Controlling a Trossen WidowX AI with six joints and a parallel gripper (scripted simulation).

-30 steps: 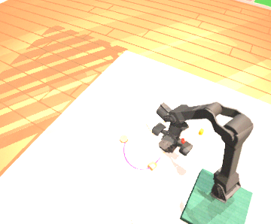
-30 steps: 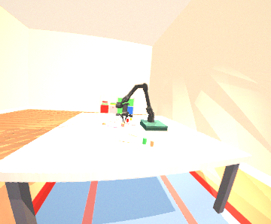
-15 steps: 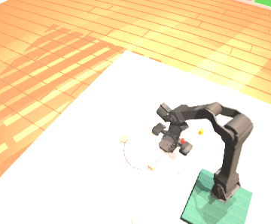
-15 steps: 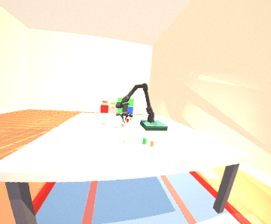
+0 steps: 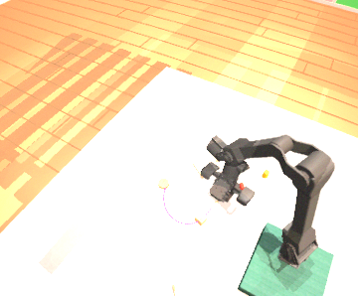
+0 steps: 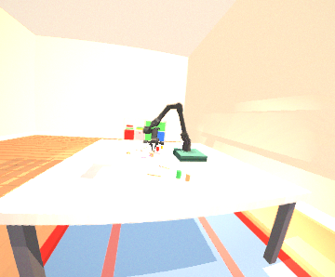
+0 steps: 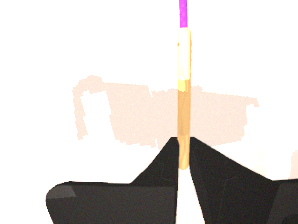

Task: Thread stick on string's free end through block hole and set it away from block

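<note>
Now: gripper tip 1 cm short of the thin wooden stick, 4 cm to the right of it and 1 cm below it. The rest, counted from my gripper tip: red object: 4 cm behind, 6 cm to the right, 2 cm above; yellow piece: 10 cm behind, 16 cm to the right, 2 cm above; wooden block: 2 cm ahead, 12 cm to the left, 2 cm above.
</note>
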